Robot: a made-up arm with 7 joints.
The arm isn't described. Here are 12 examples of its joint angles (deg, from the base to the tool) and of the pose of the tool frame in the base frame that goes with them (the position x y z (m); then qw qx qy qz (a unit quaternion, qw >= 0)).
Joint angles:
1: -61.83 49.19 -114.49 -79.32 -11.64 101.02 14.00
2: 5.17 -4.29 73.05 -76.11 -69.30 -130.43 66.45
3: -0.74 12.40 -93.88 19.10 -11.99 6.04 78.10
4: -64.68 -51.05 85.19 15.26 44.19 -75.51 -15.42
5: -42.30 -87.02 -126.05 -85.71 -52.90 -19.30 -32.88
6: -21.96 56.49 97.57 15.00 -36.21 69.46 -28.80
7: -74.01 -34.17 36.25 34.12 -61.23 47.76 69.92
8: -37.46 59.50 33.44 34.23 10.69 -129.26 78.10
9: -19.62 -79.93 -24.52 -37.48 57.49 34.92 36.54
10: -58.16 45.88 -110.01 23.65 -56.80 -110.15 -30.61
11: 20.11 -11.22 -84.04 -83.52 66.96 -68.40 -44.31
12: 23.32 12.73 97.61 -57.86 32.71 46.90 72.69
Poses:
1: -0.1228 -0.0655 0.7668 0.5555 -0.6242 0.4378 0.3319
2: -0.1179 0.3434 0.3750 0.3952 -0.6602 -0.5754 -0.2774
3: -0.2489 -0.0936 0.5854 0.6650 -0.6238 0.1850 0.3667
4: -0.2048 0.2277 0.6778 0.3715 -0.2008 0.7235 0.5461
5: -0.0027 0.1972 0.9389 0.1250 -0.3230 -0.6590 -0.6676
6: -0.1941 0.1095 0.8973 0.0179 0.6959 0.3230 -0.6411
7: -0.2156 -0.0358 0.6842 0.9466 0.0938 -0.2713 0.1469
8: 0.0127 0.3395 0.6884 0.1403 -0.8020 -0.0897 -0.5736
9: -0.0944 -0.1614 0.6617 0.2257 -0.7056 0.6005 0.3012
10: 0.0178 -0.1239 0.7524 0.4429 -0.1898 0.8496 -0.2146
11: -0.1941 -0.1980 0.3933 0.0741 0.2843 -0.9115 0.2878
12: -0.2340 0.1885 0.5349 0.1146 -0.1085 0.4924 -0.8559
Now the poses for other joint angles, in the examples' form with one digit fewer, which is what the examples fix.
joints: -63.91 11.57 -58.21 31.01 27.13 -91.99 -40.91
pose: -0.114 -0.098 0.538 0.209 -0.703 0.657 -0.173
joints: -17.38 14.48 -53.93 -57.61 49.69 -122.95 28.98
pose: -0.231 -0.146 0.388 0.293 -0.133 -0.902 0.290
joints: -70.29 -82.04 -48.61 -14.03 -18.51 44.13 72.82
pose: 0.108 -0.133 0.801 0.111 -0.661 0.200 0.715
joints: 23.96 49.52 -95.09 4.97 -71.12 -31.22 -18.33
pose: -0.253 -0.099 0.500 0.875 0.182 -0.213 -0.394
